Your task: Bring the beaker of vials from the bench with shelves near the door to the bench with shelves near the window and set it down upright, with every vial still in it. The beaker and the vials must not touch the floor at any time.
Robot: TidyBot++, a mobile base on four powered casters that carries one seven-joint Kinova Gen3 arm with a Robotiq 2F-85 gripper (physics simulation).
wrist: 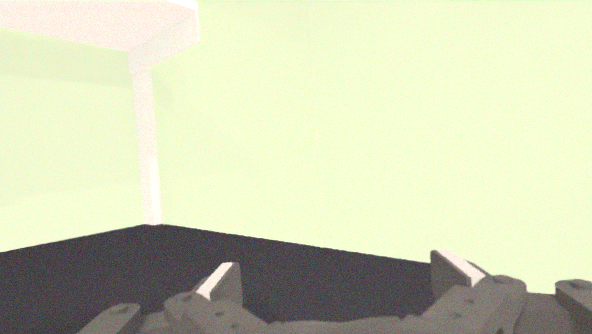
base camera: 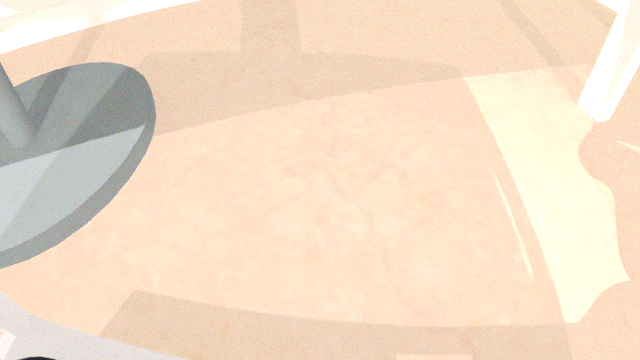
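My gripper (wrist: 334, 277) is open at the bottom of the wrist view, with no object between its fingers. Behind and below the fingers spreads a black bench top (wrist: 150, 270). A white shelf post (wrist: 147, 150) rises from its far left corner and carries a white shelf (wrist: 90, 22) at the upper left. Whether this is the bench near the door or the one near the window cannot be told. The beaker and the vials do not show in either view.
In the base camera view, a grey round stand base (base camera: 115, 165) with a pole is at the left on the tan floor (base camera: 325, 200). A white leg (base camera: 607, 75) stands at the upper right. A pale green wall (wrist: 375, 125) is behind the bench.
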